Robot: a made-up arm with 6 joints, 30 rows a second.
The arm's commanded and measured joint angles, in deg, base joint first. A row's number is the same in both.
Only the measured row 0 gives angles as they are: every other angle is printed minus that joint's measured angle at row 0.
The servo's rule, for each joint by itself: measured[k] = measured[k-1] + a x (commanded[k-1-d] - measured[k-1]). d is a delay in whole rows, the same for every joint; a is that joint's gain. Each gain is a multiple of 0.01, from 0.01 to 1. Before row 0 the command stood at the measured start. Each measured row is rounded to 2 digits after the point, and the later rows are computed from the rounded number. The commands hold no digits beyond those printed.
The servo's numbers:
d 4
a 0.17 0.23 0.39 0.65 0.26 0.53
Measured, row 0:
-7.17 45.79 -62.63 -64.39 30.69 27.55
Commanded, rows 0 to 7:
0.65 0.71 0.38 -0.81 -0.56 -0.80
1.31 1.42 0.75 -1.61 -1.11 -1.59
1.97 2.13 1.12 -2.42 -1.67 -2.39
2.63 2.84 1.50 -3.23 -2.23 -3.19
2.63 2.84 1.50 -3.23 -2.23 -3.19
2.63 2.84 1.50 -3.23 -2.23 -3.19
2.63 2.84 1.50 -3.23 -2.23 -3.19
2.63 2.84 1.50 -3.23 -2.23 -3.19
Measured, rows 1 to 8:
0.00 0.00 0.00 0.00 0.00 0.00
0.00 0.00 0.00 0.00 0.00 0.00
0.00 0.00 0.00 0.00 0.00 0.00
0.00 0.00 0.00 0.00 0.00 0.00
0.11 0.16 0.15 -0.53 -0.15 -0.42
0.31 0.45 0.38 -1.23 -0.40 -1.04
0.59 0.84 0.67 -2.00 -0.73 -1.76
0.94 1.30 0.99 -2.80 -1.12 -2.52

